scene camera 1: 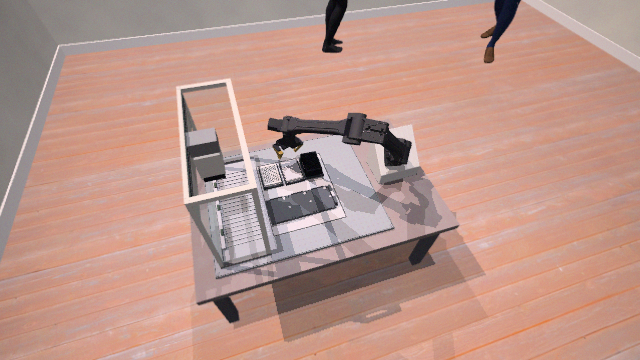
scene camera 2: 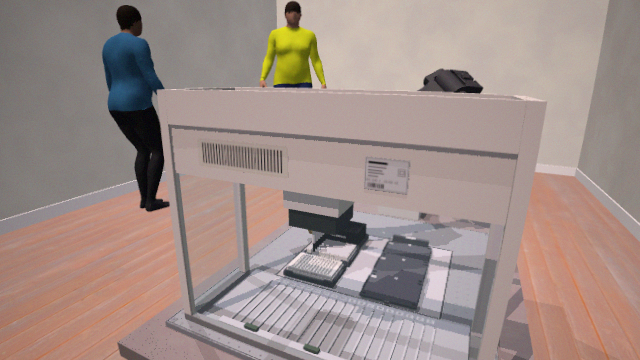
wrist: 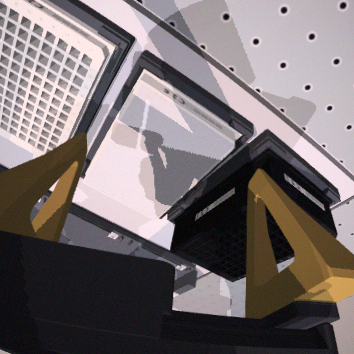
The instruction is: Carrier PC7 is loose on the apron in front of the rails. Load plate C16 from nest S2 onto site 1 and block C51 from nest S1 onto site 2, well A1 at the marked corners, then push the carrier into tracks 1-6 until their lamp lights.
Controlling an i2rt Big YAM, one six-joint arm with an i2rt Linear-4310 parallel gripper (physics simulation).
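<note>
Carrier PC7, a dark flat slab with small pale clips, lies on the pale apron with one short end toward the rails. Three holders stand in a row beside it. The middle one holds a flat, smooth, pale plate, whose upside-down label seems to read C16. A tall black block stands in the holder nearest the arm's base. A white gridded plate sits nearest the rails. My gripper is open and empty above the row. Its right finger overlaps the black block in the wrist view.
A cream-framed enclosure stands over the grooved rails. A grey head hangs inside it, on the side of the plate row. Two green marks sit at the rails' far edge. Two people stand beyond the table.
</note>
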